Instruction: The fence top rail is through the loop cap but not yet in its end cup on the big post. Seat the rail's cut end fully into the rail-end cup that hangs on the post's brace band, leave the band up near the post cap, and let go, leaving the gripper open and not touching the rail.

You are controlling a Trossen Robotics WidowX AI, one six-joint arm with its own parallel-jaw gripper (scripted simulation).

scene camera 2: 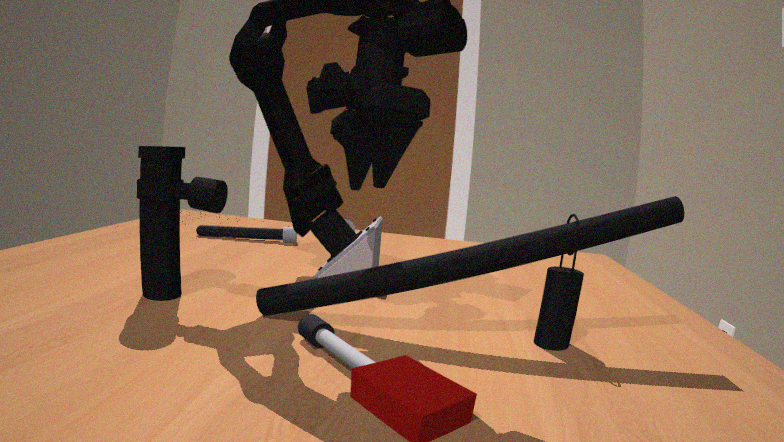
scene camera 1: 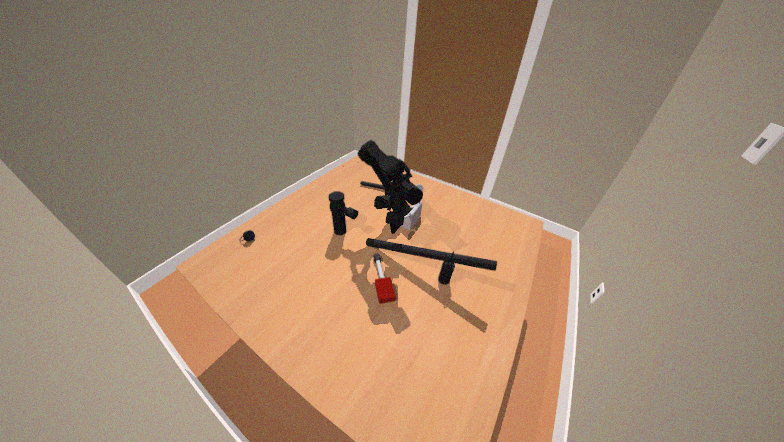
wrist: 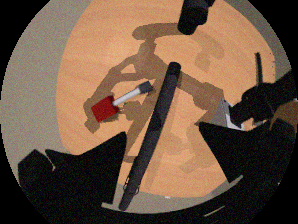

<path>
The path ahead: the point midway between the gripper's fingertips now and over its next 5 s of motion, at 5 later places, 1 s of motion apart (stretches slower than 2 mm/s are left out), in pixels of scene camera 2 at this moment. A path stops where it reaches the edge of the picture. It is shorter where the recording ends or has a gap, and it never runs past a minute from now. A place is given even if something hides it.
The gripper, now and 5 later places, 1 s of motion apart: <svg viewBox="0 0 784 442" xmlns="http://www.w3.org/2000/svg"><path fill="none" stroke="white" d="M366 189L370 255L368 293L365 304L332 237L330 233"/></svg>
</path>
